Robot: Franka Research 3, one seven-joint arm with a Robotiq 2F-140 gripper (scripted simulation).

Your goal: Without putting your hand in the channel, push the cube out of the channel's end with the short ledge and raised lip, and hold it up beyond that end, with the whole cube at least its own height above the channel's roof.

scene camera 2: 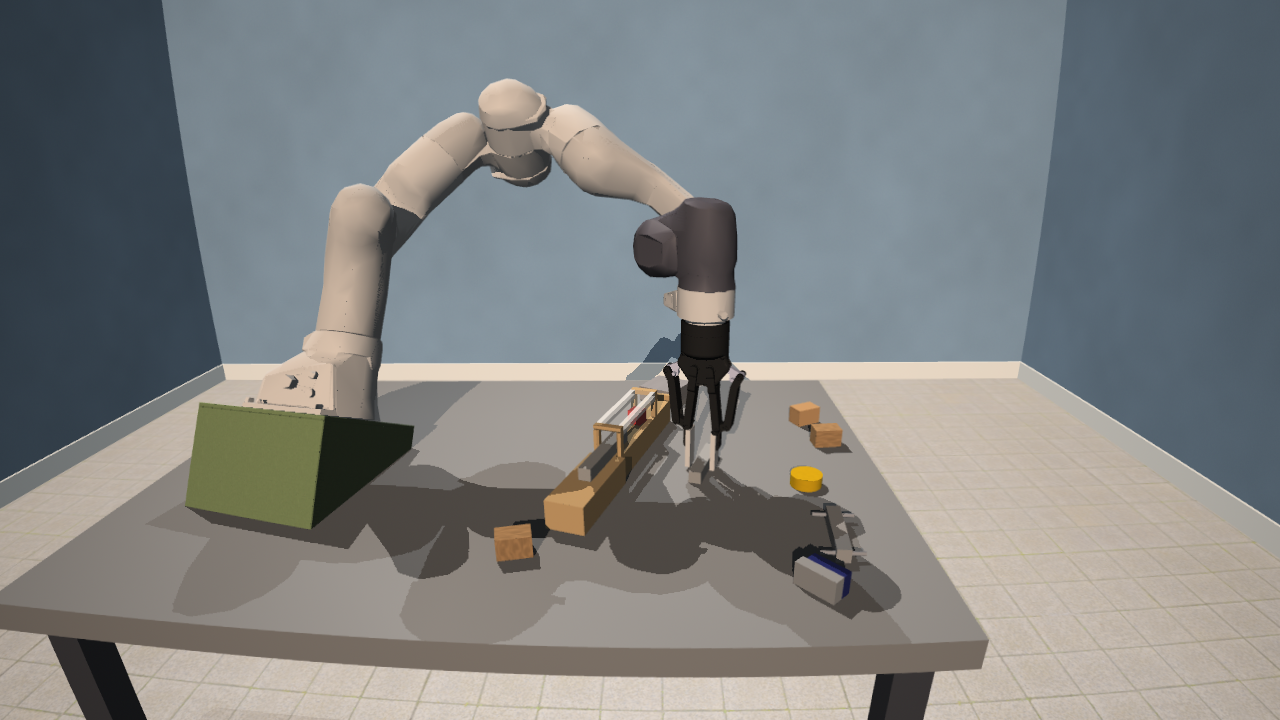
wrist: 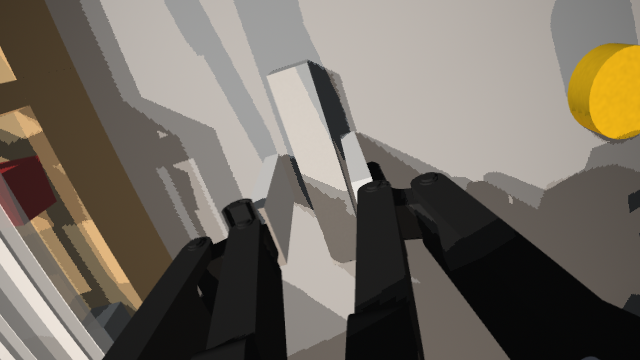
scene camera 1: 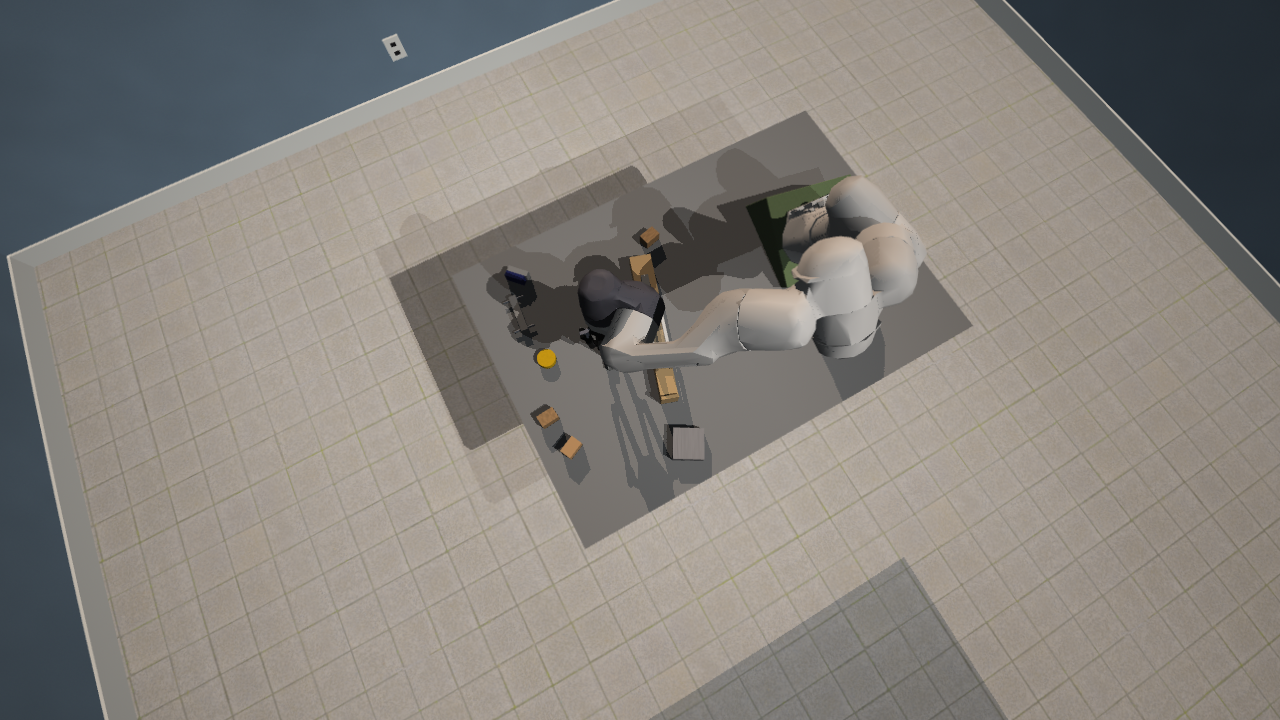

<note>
In view: the gripper (scene camera 2: 701,465), a wooden block (scene camera 2: 514,542), a yellow disc (scene camera 2: 806,479), a blue-grey block (scene camera 2: 829,581), a grey cross piece (scene camera 2: 842,550) and a grey box (scene camera 1: 687,443).
The gripper is seen too in the wrist view (wrist: 316,167). The wrist view misses the blue-grey block: it is out of frame. The wrist view does not show the grey box: it is out of frame.
</note>
